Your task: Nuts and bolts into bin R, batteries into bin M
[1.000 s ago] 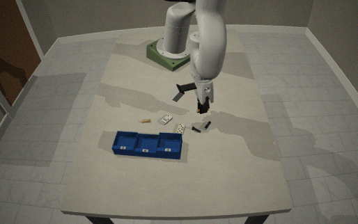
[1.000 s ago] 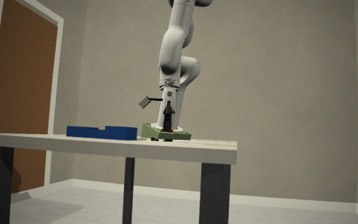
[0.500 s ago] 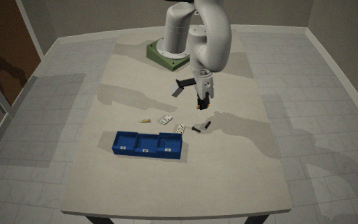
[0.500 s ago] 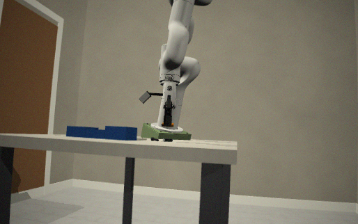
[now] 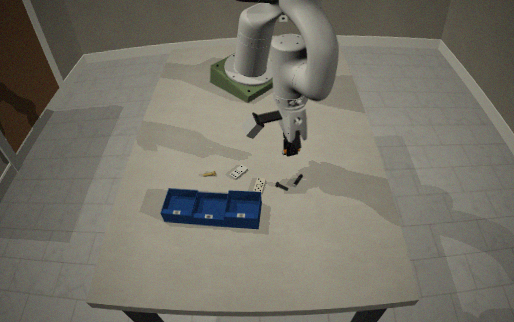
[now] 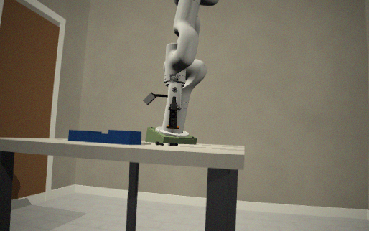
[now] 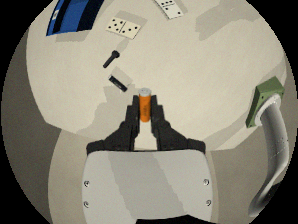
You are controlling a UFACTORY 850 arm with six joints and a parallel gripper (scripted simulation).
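Now: the blue bin 14 cm ahead of my hand, 22 cm to the right of it and 7 cm below it. Also, from my hand: orange battery 2 cm below; black bolt 7 cm ahead, 3 cm to the right, 8 cm below; black cylinder 5 cm ahead, 2 cm to the left, 8 cm below.
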